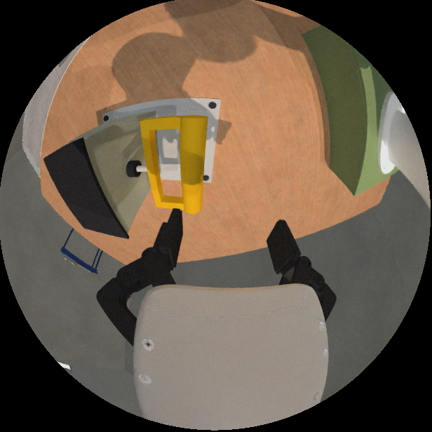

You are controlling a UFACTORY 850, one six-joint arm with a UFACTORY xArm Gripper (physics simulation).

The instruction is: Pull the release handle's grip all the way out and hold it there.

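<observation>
Visible in the picture: a grey base plate and the gripper.
</observation>
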